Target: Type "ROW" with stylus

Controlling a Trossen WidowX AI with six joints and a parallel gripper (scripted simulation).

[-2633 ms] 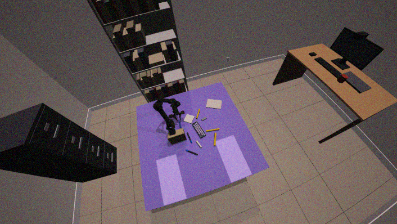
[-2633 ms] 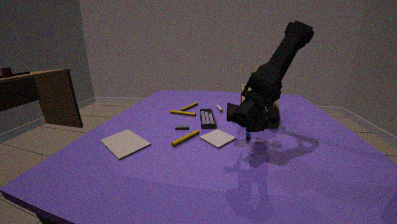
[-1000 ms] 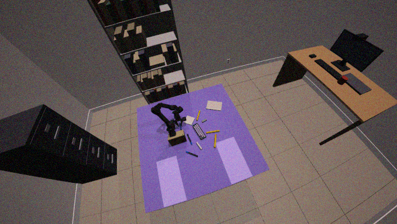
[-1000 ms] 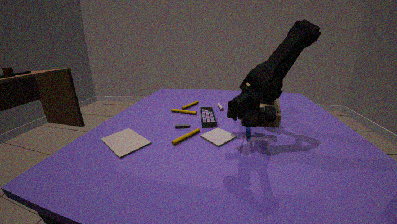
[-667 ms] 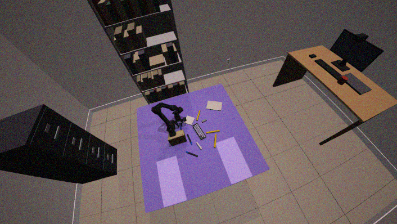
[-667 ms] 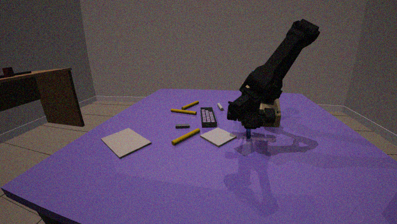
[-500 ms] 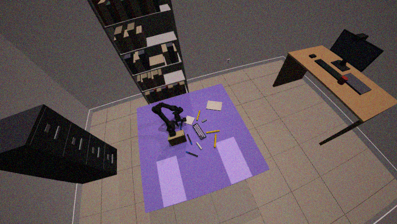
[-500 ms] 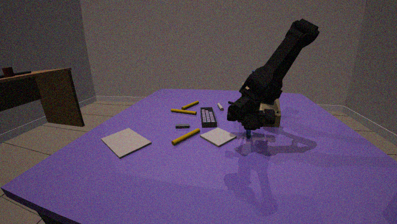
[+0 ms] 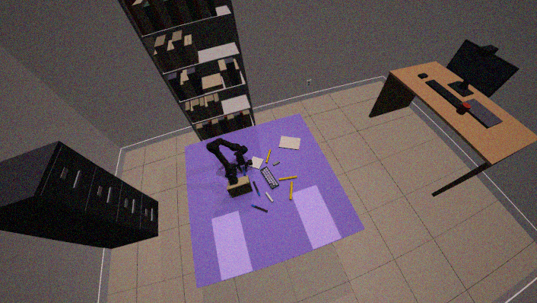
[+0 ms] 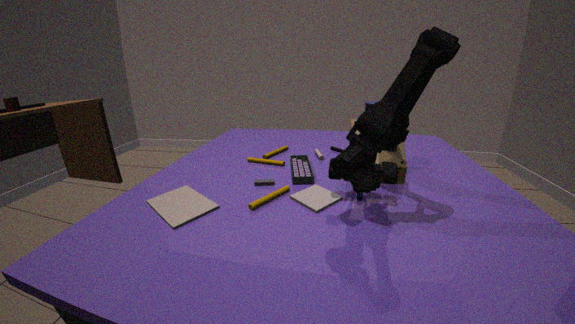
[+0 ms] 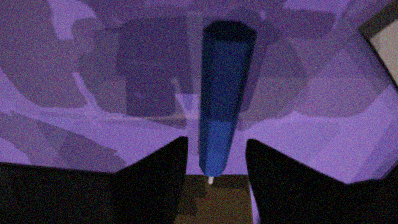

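Right now my gripper tip is 20 mm to the left of the blue hexagonal stylus. The rest, counted from my gripper tip: yellow stick: 250 mm ahead, 110 mm to the left; white stick: 170 mm ahead, 280 mm to the right; grey block: 300 mm ahead, 20 mm to the left, 10 mm below.
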